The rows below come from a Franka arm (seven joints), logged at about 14 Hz.
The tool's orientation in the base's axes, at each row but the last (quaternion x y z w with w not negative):
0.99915 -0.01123 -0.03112 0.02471
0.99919 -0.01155 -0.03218 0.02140
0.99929 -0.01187 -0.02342 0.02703
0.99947 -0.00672 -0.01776 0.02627
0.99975 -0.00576 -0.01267 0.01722
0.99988 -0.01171 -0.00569 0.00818
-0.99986 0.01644 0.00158 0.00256
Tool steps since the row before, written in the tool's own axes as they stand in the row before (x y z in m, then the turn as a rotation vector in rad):
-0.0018 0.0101 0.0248 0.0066 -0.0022 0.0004
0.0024 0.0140 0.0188 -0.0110 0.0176 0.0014
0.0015 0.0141 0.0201 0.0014 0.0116 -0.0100
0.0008 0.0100 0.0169 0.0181 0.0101 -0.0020
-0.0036 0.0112 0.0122 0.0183 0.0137 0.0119
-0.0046 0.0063 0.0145 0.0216 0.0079 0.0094
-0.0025 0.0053 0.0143 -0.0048 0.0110 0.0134
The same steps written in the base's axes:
-0.0036 -0.0112 -0.0241 0.0066 0.0020 -0.0009
0.0009 -0.0148 -0.0183 -0.0114 -0.0174 0.0001
0.0002 -0.0152 -0.0193 0.0016 -0.0111 0.0105
0.0001 -0.0109 -0.0164 0.0180 -0.0102 0.0019
-0.0040 -0.0116 -0.0117 0.0178 -0.0143 -0.0119
-0.0049 -0.0064 -0.0143 0.0213 -0.0086 -0.0095
-0.0027 -0.0051 -0.0143 -0.0052 -0.0108 -0.0134

